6 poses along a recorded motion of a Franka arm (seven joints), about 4.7 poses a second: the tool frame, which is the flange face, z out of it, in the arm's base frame.
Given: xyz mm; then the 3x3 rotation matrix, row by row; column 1 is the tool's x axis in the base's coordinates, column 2 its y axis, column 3 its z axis. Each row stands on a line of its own.
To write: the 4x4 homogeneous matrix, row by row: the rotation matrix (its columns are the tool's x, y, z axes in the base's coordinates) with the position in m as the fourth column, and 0 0 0 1 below. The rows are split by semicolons. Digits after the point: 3 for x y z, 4 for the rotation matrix.
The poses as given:
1:
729, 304, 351
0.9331, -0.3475, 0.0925
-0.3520, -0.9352, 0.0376
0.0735, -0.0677, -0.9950
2:
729, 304, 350
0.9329, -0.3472, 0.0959
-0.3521, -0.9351, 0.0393
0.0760, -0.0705, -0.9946
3:
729, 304, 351
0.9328, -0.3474, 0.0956
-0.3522, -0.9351, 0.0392
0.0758, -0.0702, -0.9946
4:
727, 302, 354
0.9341, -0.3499, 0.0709
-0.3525, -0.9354, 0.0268
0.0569, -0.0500, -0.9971
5:
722, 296, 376
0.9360, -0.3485, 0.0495
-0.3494, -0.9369, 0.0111
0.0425, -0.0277, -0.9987
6:
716, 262, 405
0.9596, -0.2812, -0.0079
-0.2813, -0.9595, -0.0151
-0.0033, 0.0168, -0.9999
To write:
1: 0.9331, -0.3475, 0.0925, 0.729; -0.3520, -0.9352, 0.0376, 0.304; 0.0735, -0.0677, -0.9950, 0.351; 0, 0, 0, 1
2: 0.9329, -0.3472, 0.0959, 0.729; -0.3521, -0.9351, 0.0393, 0.304; 0.0760, -0.0705, -0.9946, 0.350; 0, 0, 0, 1
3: 0.9328, -0.3474, 0.0956, 0.729; -0.3522, -0.9351, 0.0392, 0.304; 0.0758, -0.0702, -0.9946, 0.351; 0, 0, 0, 1
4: 0.9341, -0.3499, 0.0709, 0.727; -0.3525, -0.9354, 0.0268, 0.302; 0.0569, -0.0500, -0.9971, 0.354; 0, 0, 0, 1
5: 0.9360, -0.3485, 0.0495, 0.722; -0.3494, -0.9369, 0.0111, 0.296; 0.0425, -0.0277, -0.9987, 0.376; 0, 0, 0, 1
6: 0.9596, -0.2812, -0.0079, 0.716; -0.2813, -0.9595, -0.0151, 0.262; -0.0033, 0.0168, -0.9999, 0.405; 0, 0, 0, 1
